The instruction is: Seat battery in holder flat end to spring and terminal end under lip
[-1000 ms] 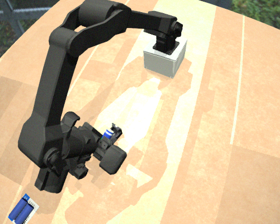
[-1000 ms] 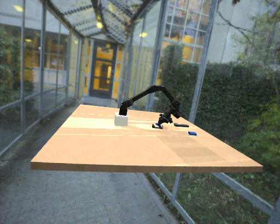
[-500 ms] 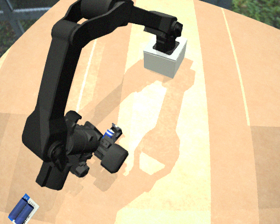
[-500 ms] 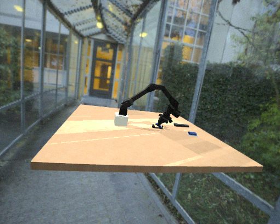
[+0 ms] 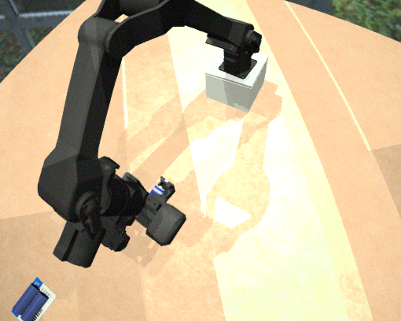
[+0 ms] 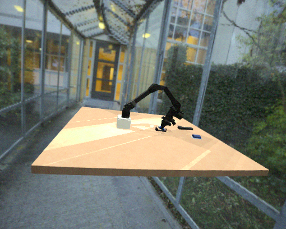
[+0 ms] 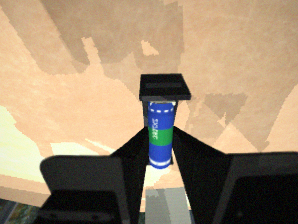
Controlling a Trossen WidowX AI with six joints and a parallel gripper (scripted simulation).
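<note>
Right now my gripper tip is 10 mm below the battery. Round my gripper tip: flat black object: 290 mm ahead, 150 mm to the left.
</note>
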